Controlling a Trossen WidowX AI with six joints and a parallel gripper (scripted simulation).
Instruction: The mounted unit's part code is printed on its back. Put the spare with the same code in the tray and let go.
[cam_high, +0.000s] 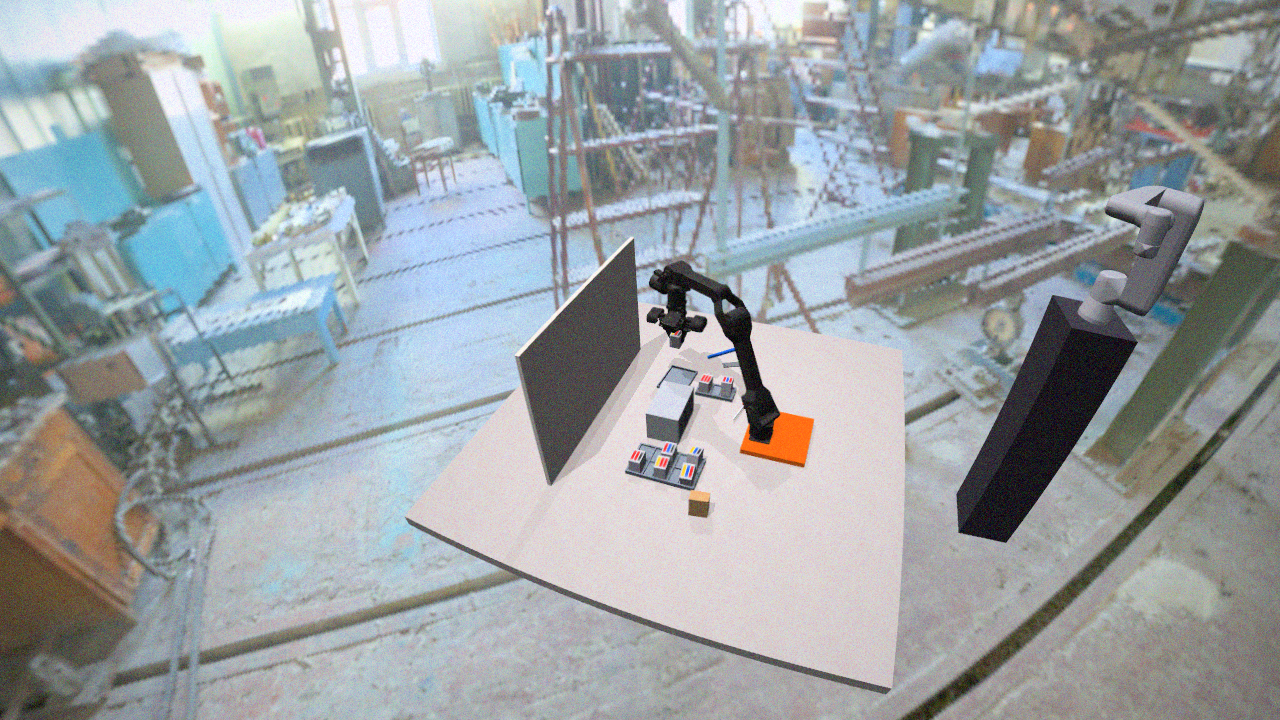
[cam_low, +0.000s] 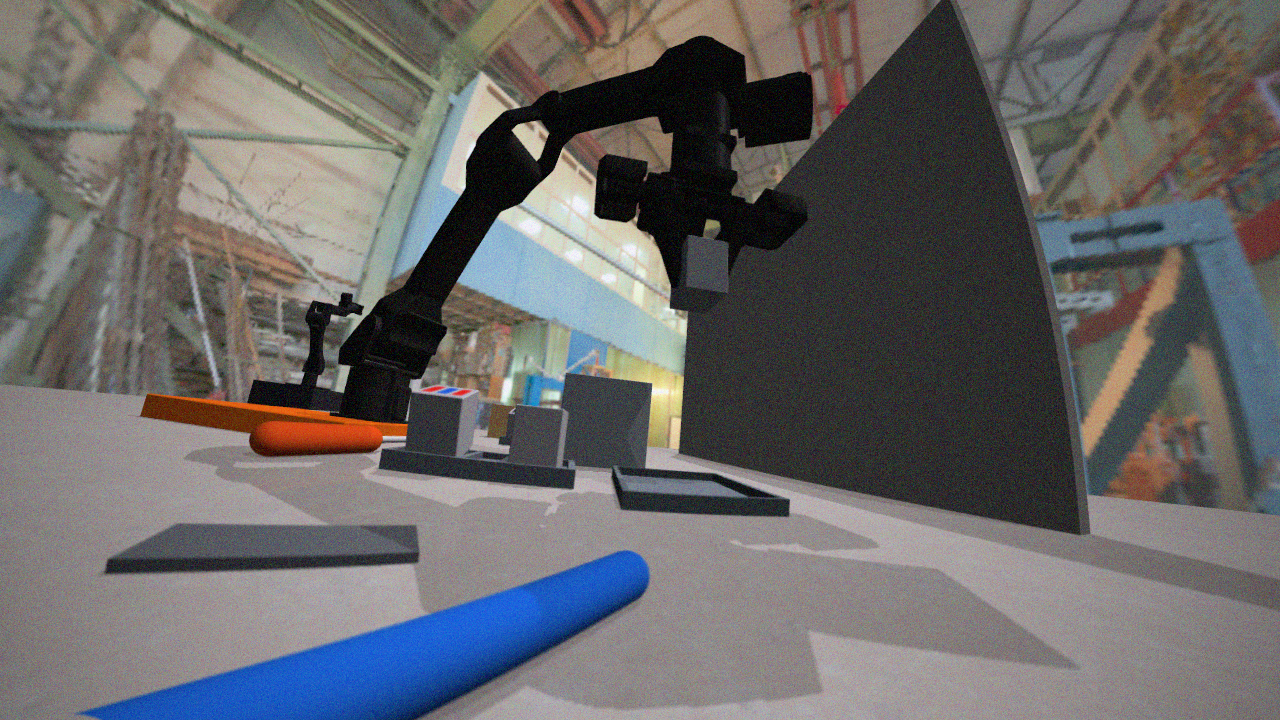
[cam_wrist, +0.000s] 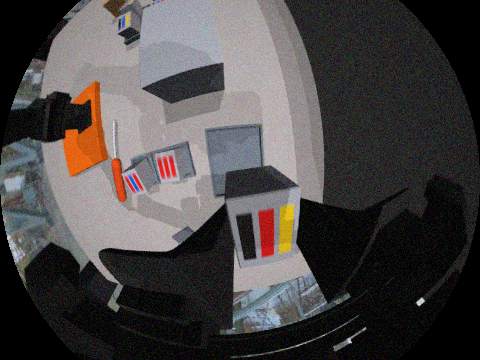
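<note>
My gripper tip is 16 cm above the dark tray. From my gripper tip the other things lie so: rack 15 cm below, 14 cm behind, 2 cm to the left; grey spare block 2 cm above; mounted unit 22 cm to the left, 11 cm below, 6 cm behind.
</note>
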